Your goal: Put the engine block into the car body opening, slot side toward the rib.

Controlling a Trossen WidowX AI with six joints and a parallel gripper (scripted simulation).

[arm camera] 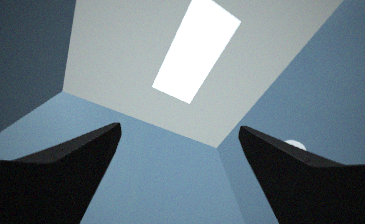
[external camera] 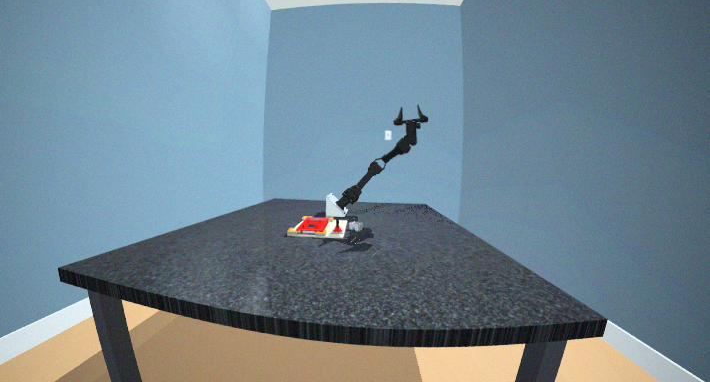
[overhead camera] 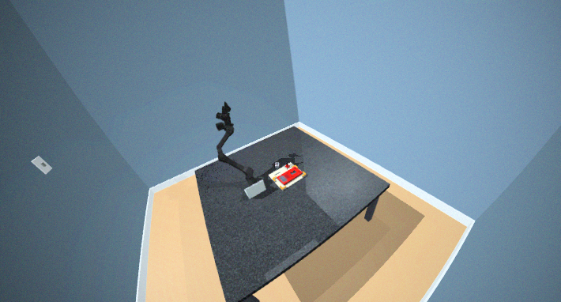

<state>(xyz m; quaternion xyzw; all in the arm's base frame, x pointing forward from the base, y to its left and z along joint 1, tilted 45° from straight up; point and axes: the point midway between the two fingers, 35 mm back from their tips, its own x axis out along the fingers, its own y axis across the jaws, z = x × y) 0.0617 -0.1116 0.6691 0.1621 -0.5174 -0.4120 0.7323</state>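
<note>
Right now my gripper tip is 24 cm short of the grey engine block, 28 cm to the left of it and 63 cm above it.
</note>
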